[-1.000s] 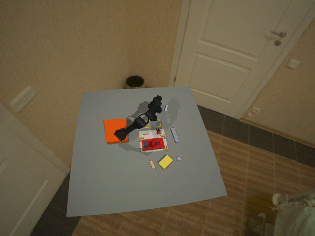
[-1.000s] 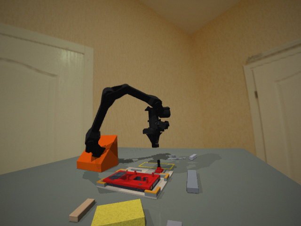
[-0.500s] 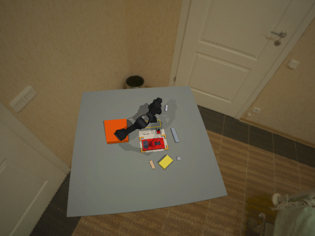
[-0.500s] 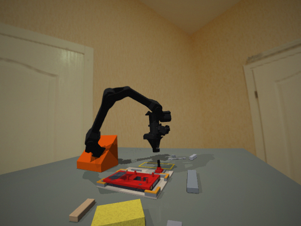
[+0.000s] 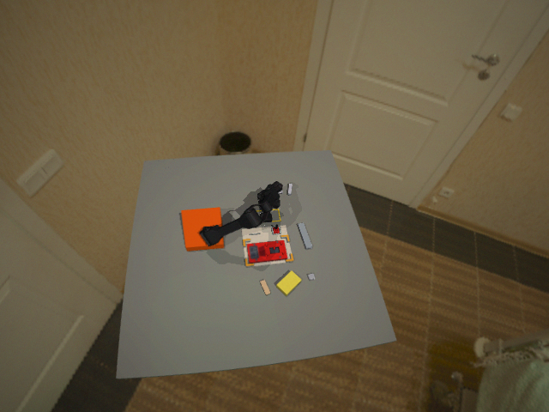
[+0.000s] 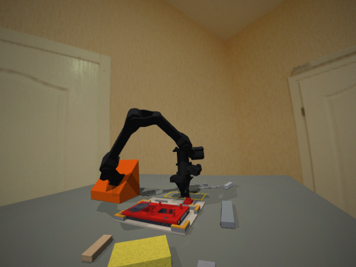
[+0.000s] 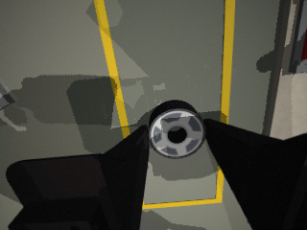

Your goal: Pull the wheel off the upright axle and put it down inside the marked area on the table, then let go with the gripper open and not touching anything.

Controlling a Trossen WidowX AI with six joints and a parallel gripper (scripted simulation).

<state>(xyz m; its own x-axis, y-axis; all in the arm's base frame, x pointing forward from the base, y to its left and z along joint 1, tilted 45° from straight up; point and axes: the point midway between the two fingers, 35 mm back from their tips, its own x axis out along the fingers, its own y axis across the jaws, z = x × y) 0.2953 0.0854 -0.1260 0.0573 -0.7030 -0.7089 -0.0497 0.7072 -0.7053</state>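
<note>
Right now the black wheel is right at my gripper tip. The rest, counted from my gripper tip: grey cube 220 mm ahead, 380 mm to the right; then wooden block 20 mm behind, 430 mm to the right; then yellow block 100 mm ahead, 410 mm to the right, 10 mm above.
</note>
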